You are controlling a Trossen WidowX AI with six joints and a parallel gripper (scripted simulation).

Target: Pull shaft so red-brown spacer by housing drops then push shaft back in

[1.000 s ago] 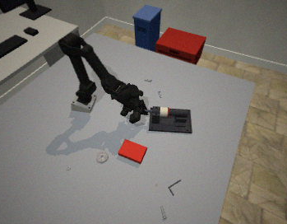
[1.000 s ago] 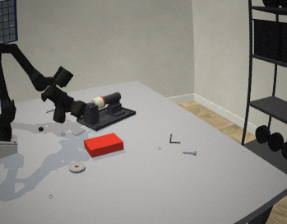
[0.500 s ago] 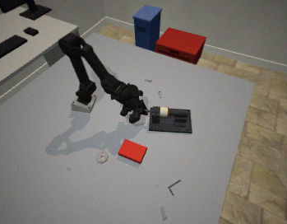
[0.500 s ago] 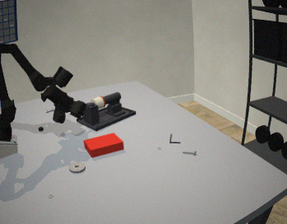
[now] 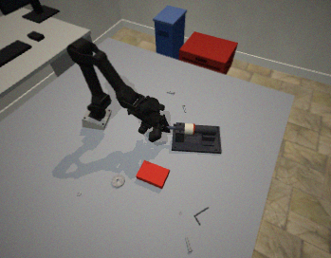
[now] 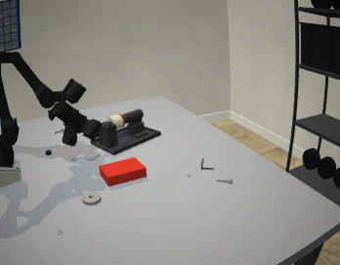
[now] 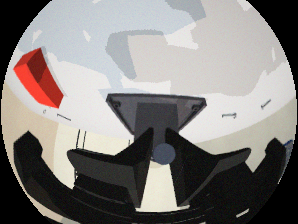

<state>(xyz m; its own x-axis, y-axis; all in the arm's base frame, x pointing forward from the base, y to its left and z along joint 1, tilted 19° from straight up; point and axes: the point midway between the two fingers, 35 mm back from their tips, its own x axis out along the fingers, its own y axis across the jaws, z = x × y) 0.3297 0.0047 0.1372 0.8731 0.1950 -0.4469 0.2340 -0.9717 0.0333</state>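
Now: the shaft 9 cm ahead of my hand and 2 cm to the left of it. From my hand the other things lie so: red-brown spacer (13 cm ahead, 3 cm to the left); fixture (14 cm ahead, 4 cm to the left, 3 cm below); cream spacer (11 cm ahead, 3 cm to the left).
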